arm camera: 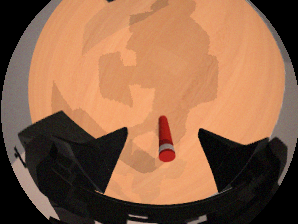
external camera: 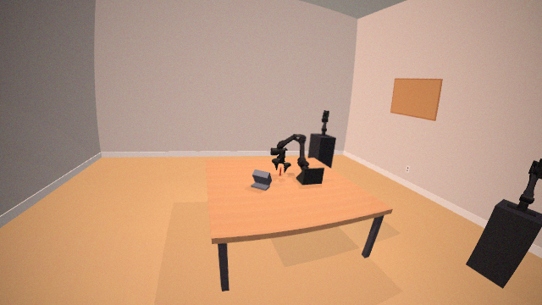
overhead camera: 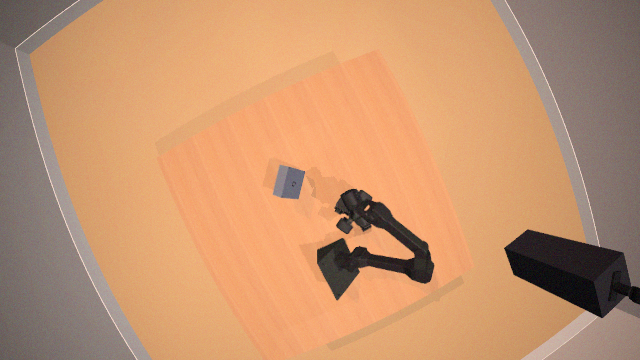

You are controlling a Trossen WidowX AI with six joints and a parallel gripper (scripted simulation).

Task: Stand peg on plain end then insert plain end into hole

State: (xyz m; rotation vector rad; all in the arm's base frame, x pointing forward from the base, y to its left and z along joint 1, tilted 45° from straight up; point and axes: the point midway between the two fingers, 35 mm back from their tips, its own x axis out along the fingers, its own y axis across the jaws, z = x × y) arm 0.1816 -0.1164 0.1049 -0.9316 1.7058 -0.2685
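Right now the sloped panel is 240 mm ahead of my gripper tip, 180 mm to the left of it and 30 mm above it. From my gripper tip the other things lie so: red peg 20 mm above.
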